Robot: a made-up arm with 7 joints.
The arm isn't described. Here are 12 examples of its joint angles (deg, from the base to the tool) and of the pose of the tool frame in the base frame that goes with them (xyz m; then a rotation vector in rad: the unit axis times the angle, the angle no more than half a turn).
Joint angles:
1: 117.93 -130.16 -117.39 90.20 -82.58 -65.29 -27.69
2: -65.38 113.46 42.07 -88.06 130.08 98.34 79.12
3: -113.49 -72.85 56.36 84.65 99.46 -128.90 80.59
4: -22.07 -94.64 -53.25 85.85 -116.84 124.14 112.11
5: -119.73 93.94 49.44 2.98 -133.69 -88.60 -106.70
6: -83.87 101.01 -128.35 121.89 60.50 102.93 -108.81
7: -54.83 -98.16 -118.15 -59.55 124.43 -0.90 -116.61
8: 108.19 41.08 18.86 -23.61 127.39 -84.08 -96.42
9: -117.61 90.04 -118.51 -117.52 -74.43 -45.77 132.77
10: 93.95 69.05 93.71 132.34 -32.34 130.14 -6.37
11: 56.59 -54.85 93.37 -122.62 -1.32 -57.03 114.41
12: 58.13 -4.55 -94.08 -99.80 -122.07 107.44 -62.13
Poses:
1: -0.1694 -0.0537 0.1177 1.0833 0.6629 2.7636
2: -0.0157 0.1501 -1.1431 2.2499 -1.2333 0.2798
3: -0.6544 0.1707 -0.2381 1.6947 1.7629 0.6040
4: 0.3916 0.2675 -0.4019 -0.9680 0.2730 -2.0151
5: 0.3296 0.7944 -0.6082 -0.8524 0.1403 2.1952
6: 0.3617 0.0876 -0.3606 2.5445 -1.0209 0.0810
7: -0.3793 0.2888 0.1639 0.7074 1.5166 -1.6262
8: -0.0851 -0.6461 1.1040 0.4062 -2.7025 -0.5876
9: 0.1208 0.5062 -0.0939 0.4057 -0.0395 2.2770
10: -0.3266 -0.2064 1.5272 0.9309 1.9448 -2.0924
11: -0.2502 -1.0270 0.5263 -0.6922 -0.4229 0.2031
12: 0.2429 -0.9476 -0.1455 1.1261 -0.3664 0.3395
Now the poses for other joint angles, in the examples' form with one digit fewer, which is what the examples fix.
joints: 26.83 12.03 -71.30 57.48 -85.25 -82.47 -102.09
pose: -0.417 -0.472 -0.577 0.815 0.652 -0.216
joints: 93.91 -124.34 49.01 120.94 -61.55 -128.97 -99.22
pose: -0.067 -0.027 1.289 -1.294 -1.854 1.237
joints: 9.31 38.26 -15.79 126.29 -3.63 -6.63 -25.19
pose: -0.270 -0.761 -0.387 0.296 -1.529 -0.385
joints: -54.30 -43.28 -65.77 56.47 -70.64 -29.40 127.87
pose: -0.233 0.324 -0.114 -1.871 -2.156 0.939
